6 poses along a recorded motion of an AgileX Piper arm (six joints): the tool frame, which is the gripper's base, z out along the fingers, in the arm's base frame.
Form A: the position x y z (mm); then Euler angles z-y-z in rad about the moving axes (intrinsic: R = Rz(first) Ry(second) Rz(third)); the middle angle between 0 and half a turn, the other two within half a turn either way.
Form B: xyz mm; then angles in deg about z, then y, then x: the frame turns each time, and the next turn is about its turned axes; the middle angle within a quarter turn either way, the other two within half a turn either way. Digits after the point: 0 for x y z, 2 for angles.
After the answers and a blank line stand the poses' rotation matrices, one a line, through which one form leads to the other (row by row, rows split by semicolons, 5 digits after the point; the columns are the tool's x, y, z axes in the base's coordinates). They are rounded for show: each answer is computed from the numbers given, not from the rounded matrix.
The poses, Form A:
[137 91 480 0.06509 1.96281 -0.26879]
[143 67 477 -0.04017 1.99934 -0.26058]
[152 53 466 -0.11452 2.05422 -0.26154]
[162 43 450 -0.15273 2.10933 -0.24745]
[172 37 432 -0.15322 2.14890 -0.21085]
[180 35 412 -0.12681 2.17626 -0.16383]
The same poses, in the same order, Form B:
[137 91 480 -140.48 62.99 -147.28]
[143 67 477 -149.61 61.51 -150.58]
[152 53 466 -156.63 58.79 -153.78]
[162 43 450 -162.53 56.34 -157.71]
[172 37 432 -167.39 54.98 -162.22]
[180 35 412 -171.07 54.22 -166.74]

-0.35028 -0.16395 0.92218; -0.28896 0.95545 0.06011; -0.89096 -0.24542 -0.38205
-0.41154 -0.06817 0.90884; -0.24131 0.96976 -0.03653; -0.87887 -0.23434 -0.41555
-0.47561 -0.00901 0.87961; -0.20557 0.97340 -0.10118; -0.85530 -0.22894 -0.46481
-0.52873 0.02334 0.84847; -0.16643 0.97737 -0.13060; -0.83231 -0.21027 -0.51288
-0.56002 0.03622 0.82769; -0.12529 0.98385 -0.12782; -0.81895 -0.17528 -0.54644
-0.57764 0.03270 0.81564; -0.09077 0.99043 -0.10399; -0.81123 -0.13411 -0.56914

